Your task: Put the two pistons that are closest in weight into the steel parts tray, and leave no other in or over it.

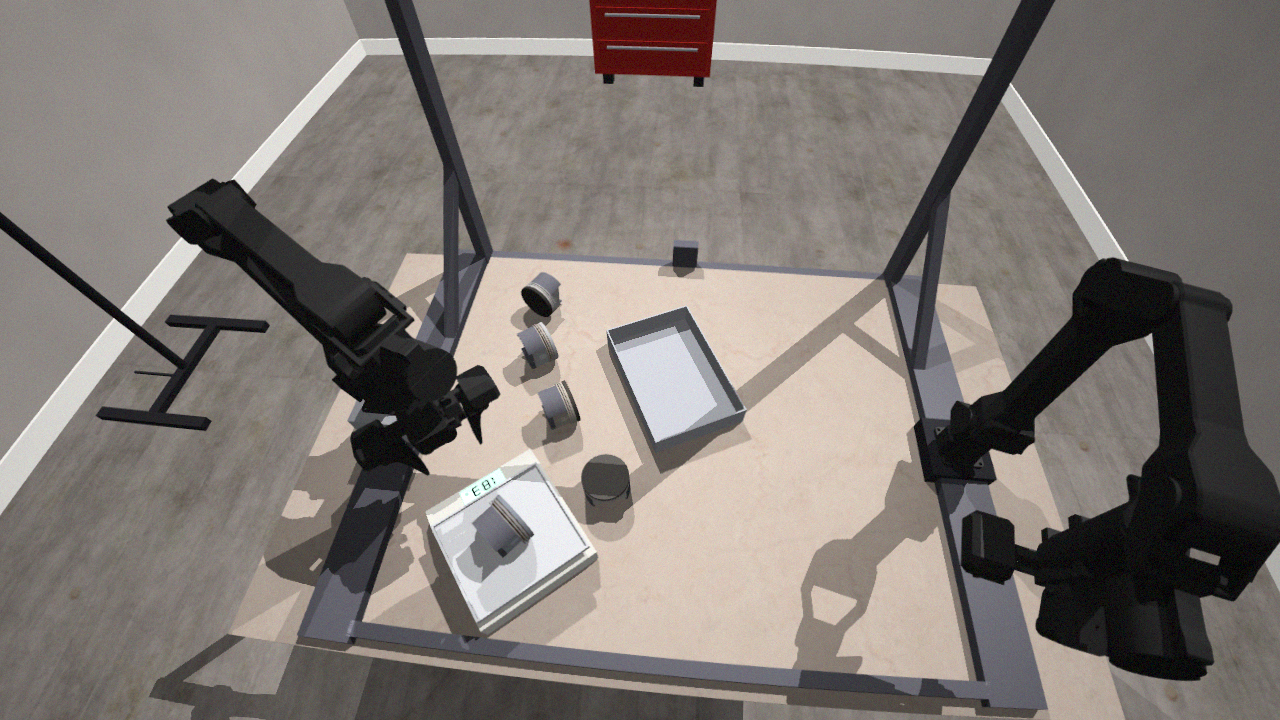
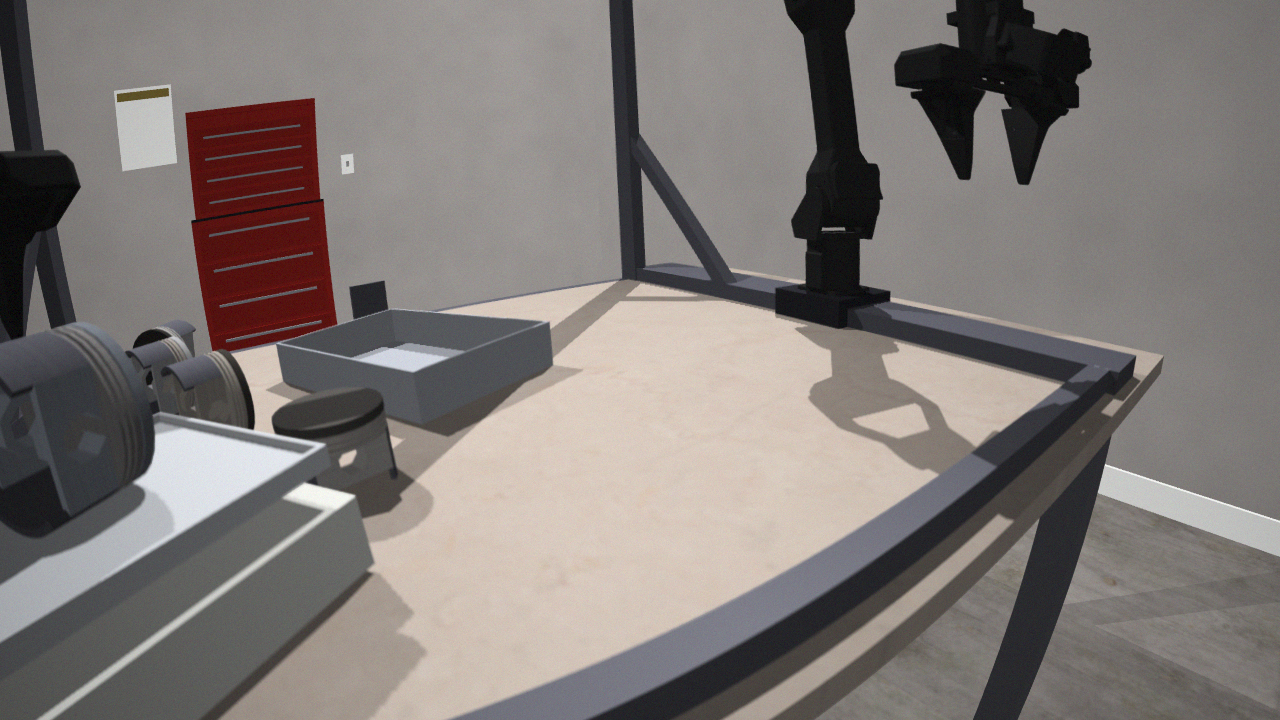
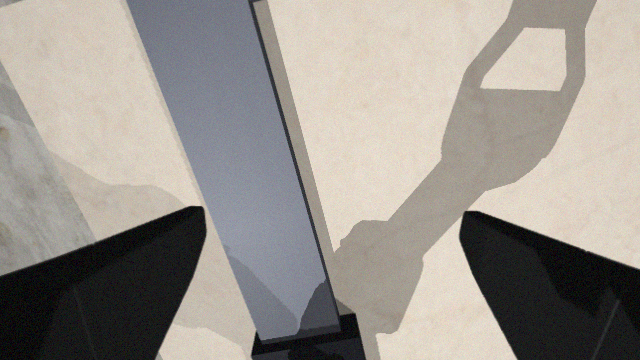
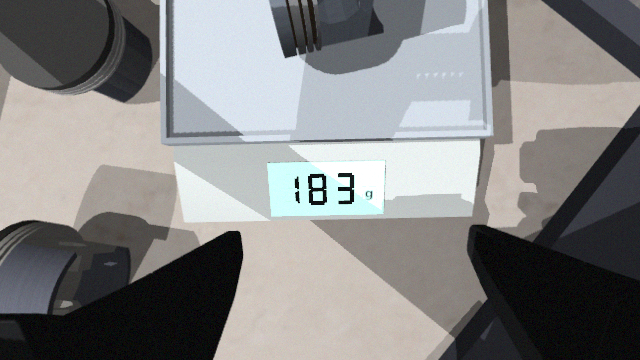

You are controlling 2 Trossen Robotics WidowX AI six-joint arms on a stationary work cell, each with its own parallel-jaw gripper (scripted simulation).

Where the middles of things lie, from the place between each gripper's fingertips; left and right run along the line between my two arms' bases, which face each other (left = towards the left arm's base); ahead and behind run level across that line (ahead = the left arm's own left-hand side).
The scale pan (image 2: pixel 206 479) lies 90 mm ahead of my right hand (image 1: pixel 454 457), 90 mm to the left of it and 100 mm below it. The rest, counted from my right hand: scale (image 2: pixel 189 638) 90 mm ahead, 80 mm to the left, 120 mm below; steel parts tray (image 2: pixel 507 350) 220 mm behind, 300 mm to the left, 140 mm below.
I see the steel parts tray 40 cm to the right of my left hand, 35 cm behind it and 19 cm below it. Also, from my left hand: scale pan (61 cm to the right, 15 cm below, 4 cm behind); scale (62 cm to the right, 16 cm below, 5 cm behind).
